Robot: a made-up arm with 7 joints. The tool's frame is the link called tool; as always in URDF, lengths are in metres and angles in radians. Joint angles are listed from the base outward.
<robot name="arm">
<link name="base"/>
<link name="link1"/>
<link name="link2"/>
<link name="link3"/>
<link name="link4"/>
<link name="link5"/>
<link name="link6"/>
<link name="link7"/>
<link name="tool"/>
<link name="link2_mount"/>
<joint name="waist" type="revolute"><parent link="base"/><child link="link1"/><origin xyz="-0.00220 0.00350 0.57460"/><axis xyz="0 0 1"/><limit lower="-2.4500" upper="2.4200"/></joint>
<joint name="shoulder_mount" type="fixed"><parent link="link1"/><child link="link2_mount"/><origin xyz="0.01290 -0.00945 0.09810"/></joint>
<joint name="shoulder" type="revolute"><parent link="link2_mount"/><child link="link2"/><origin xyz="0.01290 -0.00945 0.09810" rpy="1.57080 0.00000 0.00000"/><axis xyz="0 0 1"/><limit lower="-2.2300" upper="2.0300"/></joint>
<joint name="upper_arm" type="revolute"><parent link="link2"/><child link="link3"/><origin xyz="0.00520 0.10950 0.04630" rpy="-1.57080 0.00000 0.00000"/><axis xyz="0 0 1"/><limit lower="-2.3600" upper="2.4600"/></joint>
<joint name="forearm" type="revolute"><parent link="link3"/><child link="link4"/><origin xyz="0.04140 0.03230 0.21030" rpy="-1.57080 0.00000 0.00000"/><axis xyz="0 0 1"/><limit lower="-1.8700" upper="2.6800"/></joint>
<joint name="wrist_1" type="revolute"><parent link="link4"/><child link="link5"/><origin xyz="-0.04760 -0.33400 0.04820" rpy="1.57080 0.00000 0.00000"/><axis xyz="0 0 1"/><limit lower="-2.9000" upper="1.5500"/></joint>
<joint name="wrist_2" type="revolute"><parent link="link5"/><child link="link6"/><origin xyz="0.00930 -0.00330 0.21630" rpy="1.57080 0.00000 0.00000"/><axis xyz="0 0 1"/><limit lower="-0.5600" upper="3.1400"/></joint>
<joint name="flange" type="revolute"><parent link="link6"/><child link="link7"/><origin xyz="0.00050 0.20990 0.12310" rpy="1.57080 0.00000 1.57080"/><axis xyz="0 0 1"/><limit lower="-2.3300" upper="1.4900"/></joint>
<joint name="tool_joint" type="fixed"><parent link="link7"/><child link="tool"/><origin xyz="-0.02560 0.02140 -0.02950" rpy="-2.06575 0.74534 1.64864"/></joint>
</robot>
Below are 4 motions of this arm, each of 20 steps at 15 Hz.
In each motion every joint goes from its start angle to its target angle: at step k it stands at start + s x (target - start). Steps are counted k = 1, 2, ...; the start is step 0. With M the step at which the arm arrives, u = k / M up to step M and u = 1 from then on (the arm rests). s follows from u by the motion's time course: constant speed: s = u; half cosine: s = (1 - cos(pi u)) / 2; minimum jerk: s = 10 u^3 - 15 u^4 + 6 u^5.
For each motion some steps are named. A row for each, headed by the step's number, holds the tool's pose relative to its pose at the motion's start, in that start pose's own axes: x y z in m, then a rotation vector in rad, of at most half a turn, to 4 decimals.
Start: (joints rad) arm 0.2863 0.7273 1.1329 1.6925 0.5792 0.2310 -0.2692
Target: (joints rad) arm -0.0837 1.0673 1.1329 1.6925 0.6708 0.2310 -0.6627
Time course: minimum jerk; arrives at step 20
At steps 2, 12, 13, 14, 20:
2: 0.0008 -0.0004 0.0000 0.0012 -0.0009 0.0031
12: 0.0532 -0.0333 -0.0031 0.0569 -0.0314 0.2685
13: 0.0581 -0.0377 -0.0040 0.0587 -0.0298 0.3031
14: 0.0621 -0.0417 -0.0048 0.0595 -0.0273 0.3337
20: 0.0704 -0.0512 -0.0073 0.0581 -0.0183 0.4032

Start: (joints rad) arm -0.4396 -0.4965 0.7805 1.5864 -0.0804 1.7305 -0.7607
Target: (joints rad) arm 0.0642 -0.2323 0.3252 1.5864 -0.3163 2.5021 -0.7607
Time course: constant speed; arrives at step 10
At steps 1, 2, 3, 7, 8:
1: -0.0007 0.0253 -0.0086 0.0895 -0.0237 0.0359
2: -0.0011 0.0510 -0.0157 0.1812 -0.0504 0.0679
3: -0.0011 0.0766 -0.0214 0.2745 -0.0800 0.0959
7: 0.0040 0.1737 -0.0292 0.6571 -0.2289 0.1702
8: 0.0066 0.1952 -0.0279 0.7532 -0.2736 0.1800

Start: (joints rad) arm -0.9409 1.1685 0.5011 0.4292 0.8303 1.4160 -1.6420
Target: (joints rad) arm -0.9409 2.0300 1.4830 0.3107 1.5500 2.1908 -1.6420
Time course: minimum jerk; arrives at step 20
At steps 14, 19, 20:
14: 0.0133 0.6296 -0.2673 -0.2979 -1.1645 -0.6401
19: 0.0527 0.7919 -0.2646 -0.4391 -1.1949 -0.8413
20: 0.0530 0.7930 -0.2645 -0.4401 -1.1948 -0.8427

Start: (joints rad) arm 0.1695 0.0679 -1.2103 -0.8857 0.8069 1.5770 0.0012
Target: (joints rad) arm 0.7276 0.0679 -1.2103 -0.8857 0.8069 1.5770 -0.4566
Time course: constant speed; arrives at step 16
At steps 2, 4, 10, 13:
2: 0.0238 -0.0013 -0.0161 0.0384 -0.0324 0.0275
4: 0.0487 -0.0023 -0.0306 0.0750 -0.0644 0.0576
10: 0.1287 -0.0040 -0.0628 0.1730 -0.1582 0.1627
13: 0.1710 -0.0039 -0.0723 0.2146 -0.2034 0.2228

